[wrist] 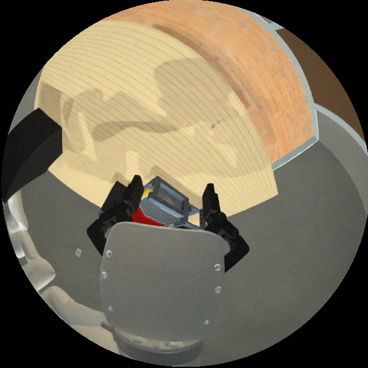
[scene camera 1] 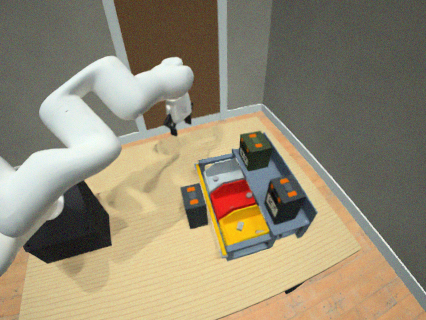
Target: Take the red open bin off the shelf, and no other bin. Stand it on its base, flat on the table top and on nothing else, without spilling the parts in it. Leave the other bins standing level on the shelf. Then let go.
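Frame: origin at the arm's base, x ahead, y up, z right, level; metres.
Seen in the pictures: gripper, fingertip midpoint: (scene camera 1: 181,129).
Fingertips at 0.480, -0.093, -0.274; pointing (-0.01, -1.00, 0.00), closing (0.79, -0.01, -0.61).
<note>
A point is followed by its place in that frame, as x, y, z.
The red open bin (scene camera 1: 231,196) @(0.582, -0.229, 0.019) (wrist: 146,219) stands on the blue-grey shelf (scene camera 1: 261,181) @(0.674, -0.136, 0.059) between the grey bin (scene camera 1: 223,171) @(0.595, -0.216, -0.098) and the yellow bin (scene camera 1: 244,225) @(0.577, -0.229, 0.149). A small light part lies in the red bin, and small parts lie in the yellow and grey bins. In the wrist view the red bin is partly hidden by the gripper's body and left finger. My gripper (scene camera 1: 180,127) @(0.480, -0.093, -0.274) (wrist: 173,185) is open and empty. It hangs in the air, up and to the left of the shelf in the scene view, apart from all bins.
A dark box with orange marks (scene camera 1: 194,205) @(0.430, -0.107, 0.088) stands on the table (scene camera 1: 150,280) @(0.231, -0.238, 0.226) beside the shelf's yellow front edge. A green box (scene camera 1: 255,150) @(0.670, -0.041, 0.000) and another dark box (scene camera 1: 284,199) @(0.642, -0.016, 0.216) stand on the shelf's upper board. The black robot base (scene camera 1: 72,227) @(0.048, -0.092, 0.057) (wrist: 35,145) is at the left.
</note>
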